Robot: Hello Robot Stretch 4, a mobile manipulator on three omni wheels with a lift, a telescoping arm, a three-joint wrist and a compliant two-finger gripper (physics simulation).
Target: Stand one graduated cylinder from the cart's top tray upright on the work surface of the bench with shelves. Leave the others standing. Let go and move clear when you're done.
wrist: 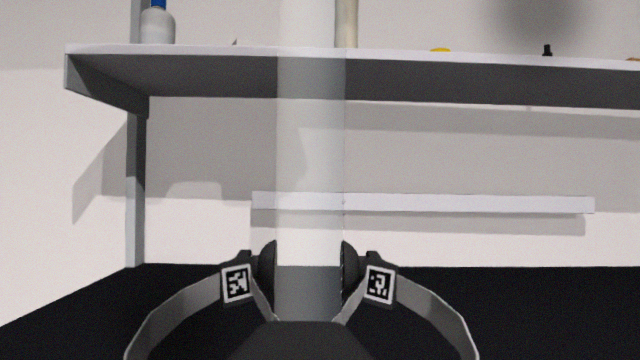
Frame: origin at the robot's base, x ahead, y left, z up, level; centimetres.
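Seen in the pictures: hand, tool point: (306,265).
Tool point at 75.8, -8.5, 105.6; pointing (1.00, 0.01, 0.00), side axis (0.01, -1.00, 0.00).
Offsets run from my tool point to a thing's top centre, as dx, dy, dz. "pt": to the spot under its first point. Level surfaces: height alone.
A clear graduated cylinder {-1.3, -0.2, +16.6} (310,165) stands upright between the two finger pads and runs up out of the top of the view. My gripper (309,280) is shut on it, with a dark pad touching each side. The cylinder's foot is hidden behind the gripper body, so I cannot tell whether it touches anything. The bench's black work surface {dz -16.9} (540,315) spreads below and behind the gripper. The other cylinders and the cart do not show.
A shelf (200,75) crosses above the work surface, held by a grey post (136,215) at the left. A white bottle {pt +49.5, +34.0, +38.3} (158,26), a tall cream object {pt +49.3, -6.7, +39.2} (346,25) and small items stand on it. A white rail (450,202) runs along the back wall.
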